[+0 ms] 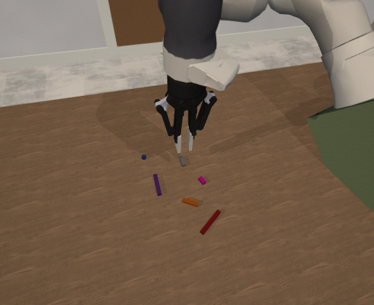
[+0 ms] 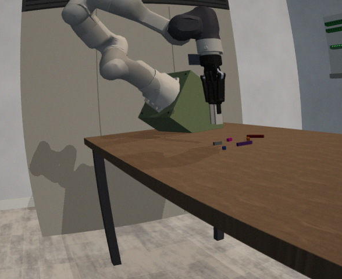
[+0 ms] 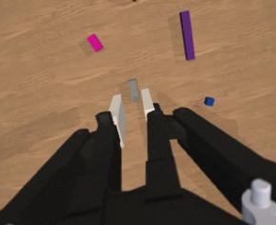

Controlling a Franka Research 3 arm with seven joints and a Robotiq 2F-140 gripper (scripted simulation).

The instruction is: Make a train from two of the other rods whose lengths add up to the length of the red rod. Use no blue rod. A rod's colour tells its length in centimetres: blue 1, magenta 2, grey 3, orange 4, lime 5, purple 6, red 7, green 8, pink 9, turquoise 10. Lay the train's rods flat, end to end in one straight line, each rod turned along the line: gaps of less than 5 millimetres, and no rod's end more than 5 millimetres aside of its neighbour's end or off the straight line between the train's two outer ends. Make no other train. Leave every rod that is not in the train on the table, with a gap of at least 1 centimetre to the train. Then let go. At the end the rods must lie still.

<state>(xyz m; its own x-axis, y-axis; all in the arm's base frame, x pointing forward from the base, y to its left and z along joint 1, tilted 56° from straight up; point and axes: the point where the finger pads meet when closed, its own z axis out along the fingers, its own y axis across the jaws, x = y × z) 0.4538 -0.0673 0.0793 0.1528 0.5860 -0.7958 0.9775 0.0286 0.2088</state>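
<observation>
Now: the grey rod 100 mm below my hand. Also, from my hand: blue rod 100 mm below, 90 mm ahead, 60 mm to the right; purple rod 100 mm below, 90 mm ahead, 40 mm to the left; magenta rod 100 mm below, 80 mm to the left, 20 mm behind.
</observation>
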